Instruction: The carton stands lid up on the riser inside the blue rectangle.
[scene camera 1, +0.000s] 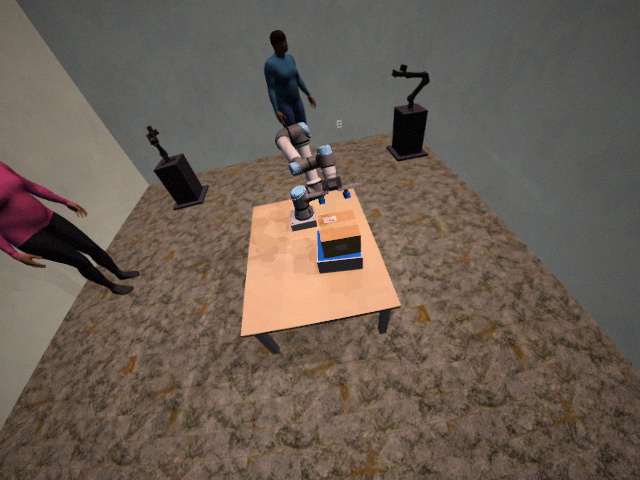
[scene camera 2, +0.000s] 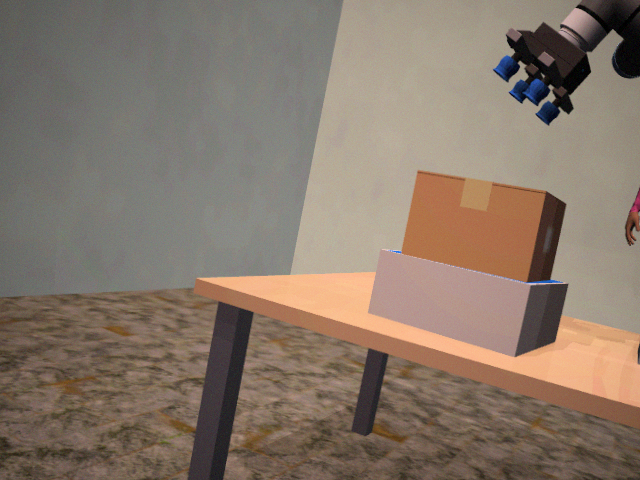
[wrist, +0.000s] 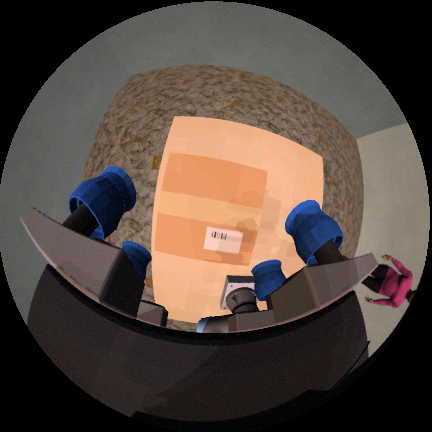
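Scene:
There's a brown carton that I can see in scene camera 1, in scene camera 2 (509, 231) and in the wrist view. One and the same spot on it is the carton (scene camera 1: 339, 233) and the carton (wrist: 216, 176).

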